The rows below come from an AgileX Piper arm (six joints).
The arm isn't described. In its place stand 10 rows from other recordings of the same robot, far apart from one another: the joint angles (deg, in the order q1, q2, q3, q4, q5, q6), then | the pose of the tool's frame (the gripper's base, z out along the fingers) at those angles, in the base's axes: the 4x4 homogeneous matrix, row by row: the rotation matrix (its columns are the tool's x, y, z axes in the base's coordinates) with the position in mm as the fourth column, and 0 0 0 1 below.
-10.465, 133.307, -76.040, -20.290, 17.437, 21.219 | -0.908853 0.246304 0.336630 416.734; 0.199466 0.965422 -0.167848 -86.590; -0.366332 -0.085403 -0.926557 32.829; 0 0 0 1
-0.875, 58.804, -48.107, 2.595, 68.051, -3.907 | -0.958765 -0.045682 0.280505 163.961; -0.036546 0.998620 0.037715 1.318; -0.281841 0.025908 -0.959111 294.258; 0 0 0 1
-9.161, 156.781, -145.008, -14.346, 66.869, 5.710 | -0.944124 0.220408 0.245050 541.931; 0.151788 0.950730 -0.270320 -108.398; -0.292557 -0.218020 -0.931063 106.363; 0 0 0 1
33.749, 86.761, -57.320, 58.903, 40.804, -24.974 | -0.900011 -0.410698 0.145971 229.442; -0.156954 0.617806 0.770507 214.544; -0.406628 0.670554 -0.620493 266.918; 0 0 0 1
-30.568, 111.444, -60.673, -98.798, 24.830, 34.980 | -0.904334 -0.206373 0.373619 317.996; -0.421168 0.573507 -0.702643 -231.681; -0.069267 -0.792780 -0.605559 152.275; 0 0 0 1
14.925, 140.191, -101.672, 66.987, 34.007, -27.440 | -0.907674 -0.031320 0.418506 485.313; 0.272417 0.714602 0.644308 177.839; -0.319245 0.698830 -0.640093 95.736; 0 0 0 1
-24.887, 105.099, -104.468, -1.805, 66.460, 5.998 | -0.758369 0.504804 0.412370 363.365; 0.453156 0.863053 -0.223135 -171.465; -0.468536 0.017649 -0.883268 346.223; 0 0 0 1
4.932, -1.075, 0.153, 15.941, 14.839, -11.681 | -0.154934 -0.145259 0.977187 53.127; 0.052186 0.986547 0.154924 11.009; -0.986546 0.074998 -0.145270 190.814; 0 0 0 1
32.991, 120.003, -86.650, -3.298, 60.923, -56.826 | 0.023776 -0.998976 0.038499 343.836; -0.999073 -0.025125 -0.034951 217.758; 0.035883 -0.037633 -0.998647 157.623; 0 0 0 1
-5.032, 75.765, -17.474, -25.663, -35.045, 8.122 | -0.313454 -0.224778 0.922617 218.923; -0.196925 0.965847 0.168406 3.441; -0.928960 -0.128899 -0.347013 186.757; 0 0 0 1
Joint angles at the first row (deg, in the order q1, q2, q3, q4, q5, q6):
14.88, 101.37, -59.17, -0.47, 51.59, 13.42
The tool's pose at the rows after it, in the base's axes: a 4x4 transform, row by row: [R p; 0 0 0 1], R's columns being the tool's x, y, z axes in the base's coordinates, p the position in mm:
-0.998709 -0.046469 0.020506 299.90; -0.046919 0.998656 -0.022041 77.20; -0.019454 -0.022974 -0.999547 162.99; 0 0 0 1
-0.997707 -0.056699 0.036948 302.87; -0.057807 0.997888 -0.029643 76.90; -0.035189 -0.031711 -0.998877 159.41; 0 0 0 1
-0.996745 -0.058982 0.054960 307.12; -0.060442 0.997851 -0.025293 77.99; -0.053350 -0.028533 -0.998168 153.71; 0 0 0 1
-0.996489 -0.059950 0.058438 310.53; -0.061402 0.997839 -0.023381 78.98; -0.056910 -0.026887 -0.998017 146.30; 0 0 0 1
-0.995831 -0.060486 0.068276 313.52; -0.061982 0.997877 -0.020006 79.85; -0.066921 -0.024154 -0.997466 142.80; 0 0 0 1
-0.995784 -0.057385 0.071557 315.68; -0.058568 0.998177 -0.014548 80.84; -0.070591 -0.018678 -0.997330 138.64; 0 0 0 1
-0.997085 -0.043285 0.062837 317.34; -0.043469 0.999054 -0.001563 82.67; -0.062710 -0.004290 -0.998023 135.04; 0 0 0 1
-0.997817 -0.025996 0.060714 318.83; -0.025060 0.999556 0.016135 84.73; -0.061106 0.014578 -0.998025 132.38; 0 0 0 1
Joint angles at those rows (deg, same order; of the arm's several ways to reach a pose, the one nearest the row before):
14.88, 102.15, -59.17, -1.95, 51.22, 13.42
14.88, 102.83, -59.18, -2.86, 49.77, 13.42
14.88, 103.96, -59.28, -2.99, 47.68, 13.42
14.88, 105.38, -59.38, -2.99, 46.14, 13.42
14.88, 106.18, -59.62, -2.99, 44.99, 13.42
14.88, 107.01, -59.75, -2.68, 44.02, 13.42
14.88, 107.87, -60.12, -1.46, 43.80, 13.42
14.88, 108.48, -60.36, 0.00, 43.27, 13.42

